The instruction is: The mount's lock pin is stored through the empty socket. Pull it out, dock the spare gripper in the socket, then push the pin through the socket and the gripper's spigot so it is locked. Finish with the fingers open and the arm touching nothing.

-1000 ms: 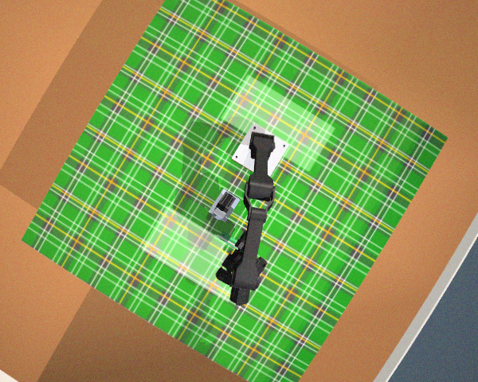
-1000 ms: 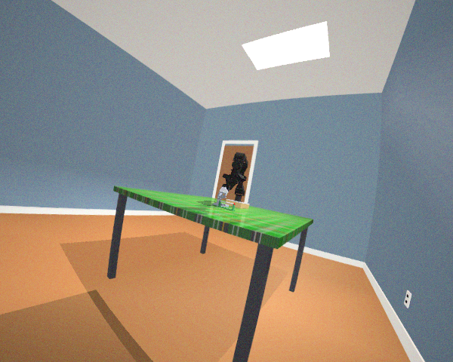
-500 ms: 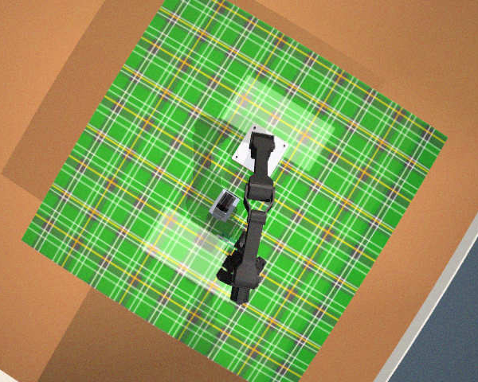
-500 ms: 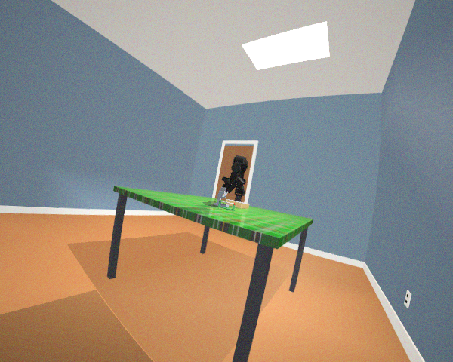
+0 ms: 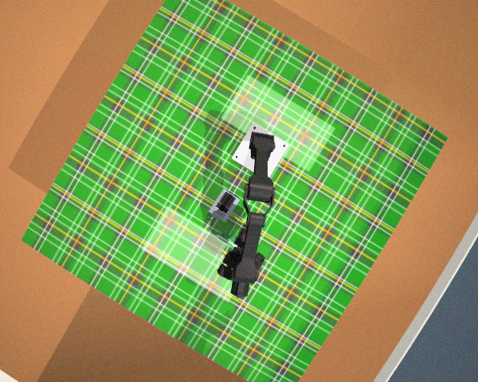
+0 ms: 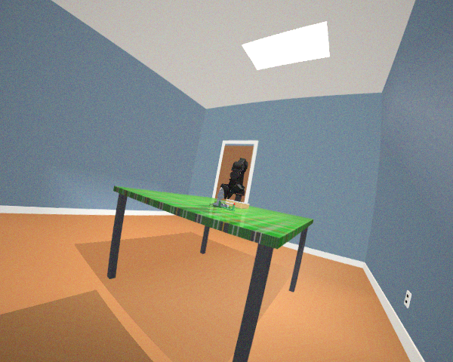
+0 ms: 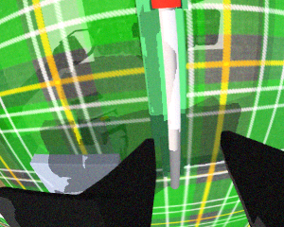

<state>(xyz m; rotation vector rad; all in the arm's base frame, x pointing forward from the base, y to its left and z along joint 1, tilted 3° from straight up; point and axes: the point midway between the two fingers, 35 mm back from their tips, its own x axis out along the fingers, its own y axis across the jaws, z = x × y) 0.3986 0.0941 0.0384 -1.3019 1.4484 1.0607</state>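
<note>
Now: the green translucent block 10 mm to the left of my gripper tip and 40 mm below it. Round my gripper tip: spare gripper 120 mm behind, 100 mm to the right, 50 mm above; then socket 110 mm behind, 100 mm to the right, 20 mm below.
</note>
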